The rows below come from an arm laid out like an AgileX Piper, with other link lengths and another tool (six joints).
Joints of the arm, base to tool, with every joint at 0 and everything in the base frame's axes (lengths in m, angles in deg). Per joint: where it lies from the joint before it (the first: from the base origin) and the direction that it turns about. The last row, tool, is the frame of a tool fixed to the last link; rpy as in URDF.
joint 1: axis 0 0 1 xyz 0.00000 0.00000 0.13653
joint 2: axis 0 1 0 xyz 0.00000 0.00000 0.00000
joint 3: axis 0 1 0 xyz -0.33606 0.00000 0.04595
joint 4: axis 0.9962 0 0.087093 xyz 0.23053 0.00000 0.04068
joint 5: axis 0 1 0 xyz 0.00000 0.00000 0.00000
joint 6: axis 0.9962 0 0.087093 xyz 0.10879 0.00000 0.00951
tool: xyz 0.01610 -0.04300 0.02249 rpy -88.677 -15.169 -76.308
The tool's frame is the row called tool.
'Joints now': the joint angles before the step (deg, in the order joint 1, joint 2, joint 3, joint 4, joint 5, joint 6). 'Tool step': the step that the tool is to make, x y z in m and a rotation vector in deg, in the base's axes. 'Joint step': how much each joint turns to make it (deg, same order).
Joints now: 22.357, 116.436, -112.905, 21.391, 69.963, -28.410
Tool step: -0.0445, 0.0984, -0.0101, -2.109, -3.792, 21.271
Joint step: 11.197, 1.672, -0.003, 0.459, -0.003, -11.589
